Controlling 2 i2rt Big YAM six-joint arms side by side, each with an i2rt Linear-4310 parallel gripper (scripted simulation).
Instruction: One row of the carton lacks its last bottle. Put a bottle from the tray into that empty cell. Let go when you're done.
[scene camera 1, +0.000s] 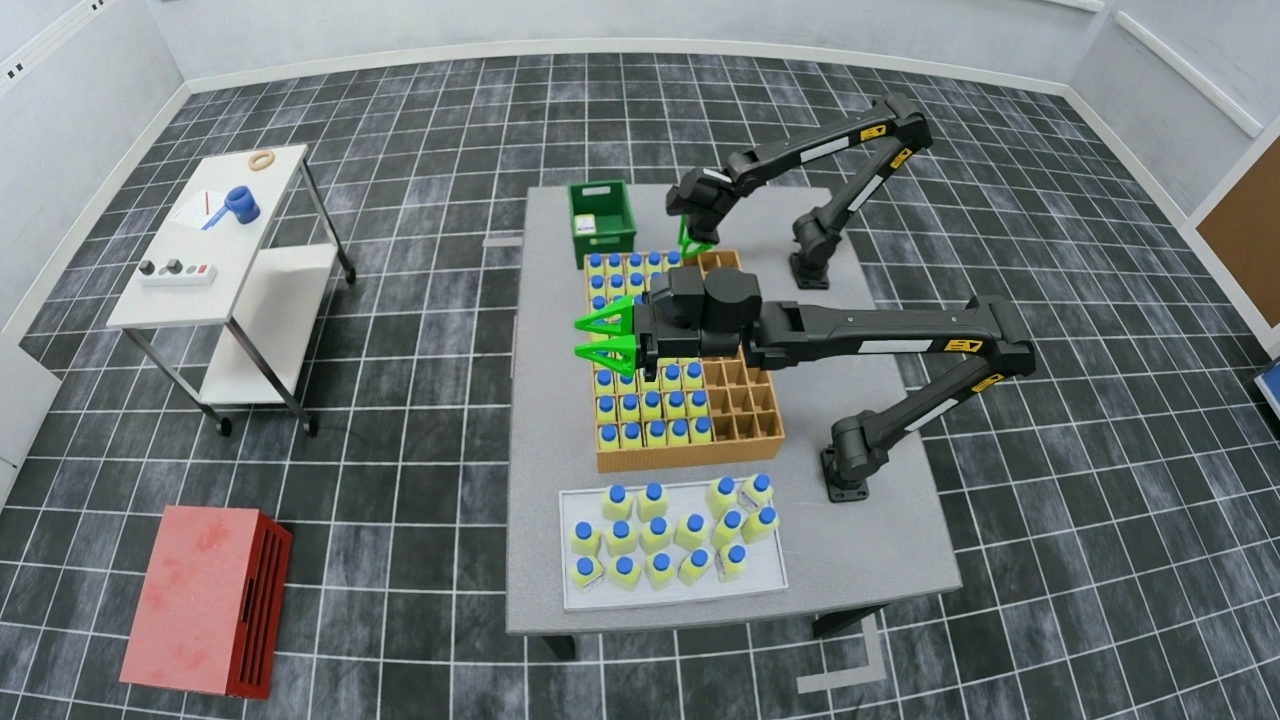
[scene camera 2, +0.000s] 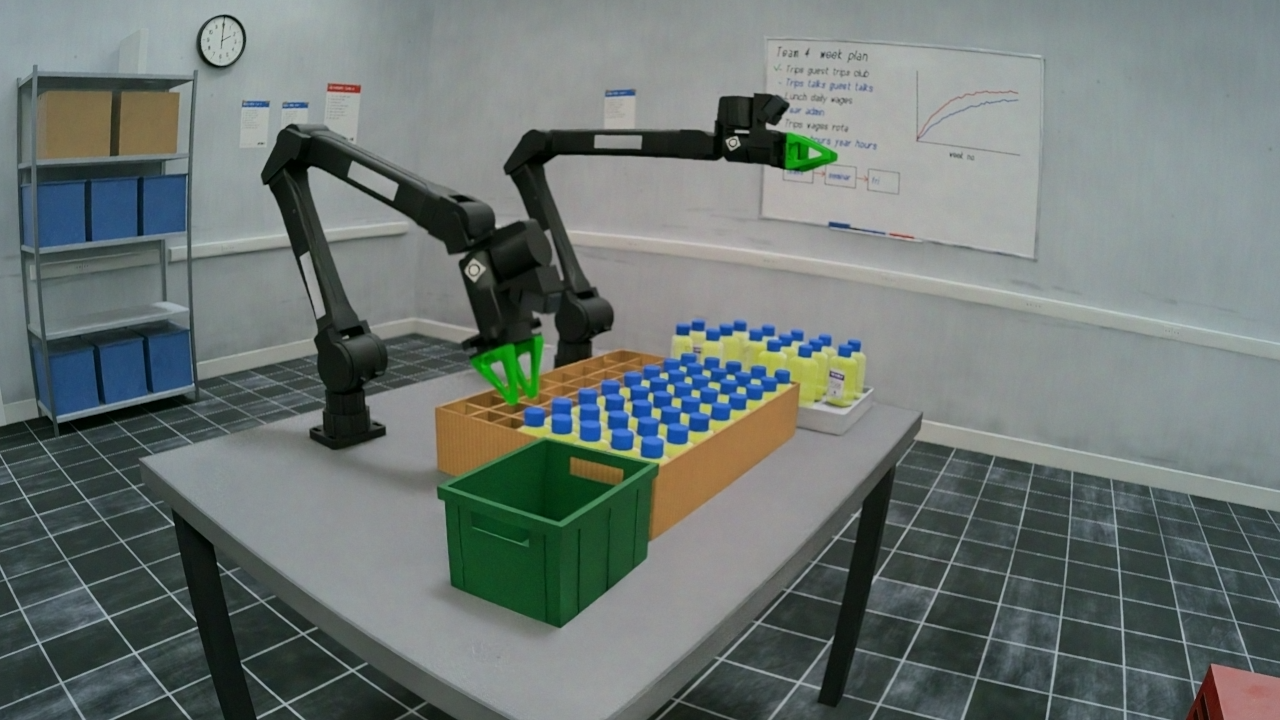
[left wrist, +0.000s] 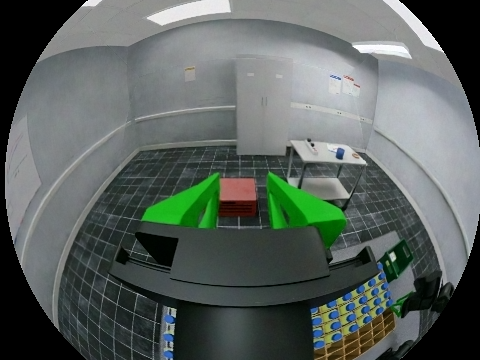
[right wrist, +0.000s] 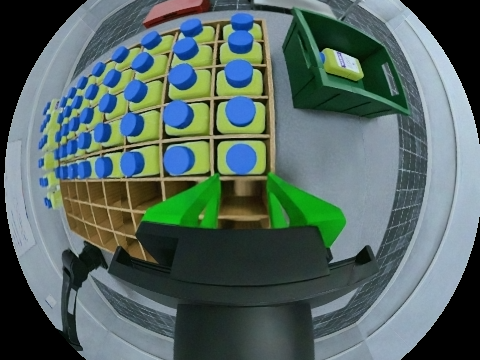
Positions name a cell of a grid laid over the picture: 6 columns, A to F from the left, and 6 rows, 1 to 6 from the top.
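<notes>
Scene camera 1 gives me my left gripper (scene camera 1: C3), a bottle (scene camera 1: D5), another bottle (scene camera 1: D5) and yet another bottle (scene camera 1: D5). My right gripper is visible in scene camera 1 (scene camera 1: D3) too, and so is a carton, seen in scene camera 1 (scene camera 1: D4). From scene camera 2 I see my right gripper (scene camera 2: C4) and the carton (scene camera 2: C4), while my left gripper appears in scene camera 2 (scene camera 2: D2). My left gripper can be seen in the left wrist view (left wrist: D3). As for the right wrist view, it shows me a bottle (right wrist: D3), a further bottle (right wrist: E2) and one more bottle (right wrist: B2). The carton is there in the right wrist view (right wrist: D4), and my right gripper appears in the right wrist view (right wrist: D3).
</notes>
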